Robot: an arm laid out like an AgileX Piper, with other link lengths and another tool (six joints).
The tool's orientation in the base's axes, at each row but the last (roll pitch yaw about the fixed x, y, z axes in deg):
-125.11, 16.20, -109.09
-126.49, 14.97, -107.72
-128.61, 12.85, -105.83
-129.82, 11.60, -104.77
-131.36, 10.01, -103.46
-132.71, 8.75, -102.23
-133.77, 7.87, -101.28
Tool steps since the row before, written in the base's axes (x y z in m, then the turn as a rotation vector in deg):
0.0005, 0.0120, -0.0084, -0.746, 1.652, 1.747
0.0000, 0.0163, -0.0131, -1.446, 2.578, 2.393
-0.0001, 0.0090, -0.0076, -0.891, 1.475, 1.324
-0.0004, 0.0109, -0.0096, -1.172, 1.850, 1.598
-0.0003, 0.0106, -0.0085, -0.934, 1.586, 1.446
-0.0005, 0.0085, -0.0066, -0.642, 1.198, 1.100
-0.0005, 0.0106, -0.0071, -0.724, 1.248, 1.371
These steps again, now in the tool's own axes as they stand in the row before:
-0.0087, 0.0112, 0.0037, -1.752, -0.356, -1.772
-0.0116, 0.0163, 0.0059, -2.565, -0.154, -2.803
-0.0067, 0.0089, 0.0038, -1.441, -0.018, -1.627
-0.0083, 0.0109, 0.0049, -1.781, 0.056, -2.043
-0.0086, 0.0094, 0.0046, -1.556, -0.052, -1.748
-0.0071, 0.0073, 0.0036, -1.190, -0.085, -1.278
-0.0092, 0.0079, 0.0040, -1.260, -0.214, -1.526

